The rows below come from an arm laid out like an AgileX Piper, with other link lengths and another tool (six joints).
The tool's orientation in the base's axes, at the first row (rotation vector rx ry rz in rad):
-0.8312 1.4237 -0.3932
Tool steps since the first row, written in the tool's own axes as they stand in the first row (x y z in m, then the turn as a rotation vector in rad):
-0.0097 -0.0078 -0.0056 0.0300 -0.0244 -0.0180
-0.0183 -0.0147 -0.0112 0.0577 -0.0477 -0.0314
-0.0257 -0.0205 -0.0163 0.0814 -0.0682 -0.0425
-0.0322 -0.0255 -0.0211 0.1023 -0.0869 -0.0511
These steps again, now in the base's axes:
-0.0050 0.0000 0.0127 -0.0072 -0.0419 -0.0028
-0.0100 -0.0002 0.0240 -0.0106 -0.0803 -0.0051
-0.0147 -0.0003 0.0336 -0.0131 -0.1134 -0.0066
-0.0191 -0.0004 0.0421 -0.0139 -0.1427 -0.0076

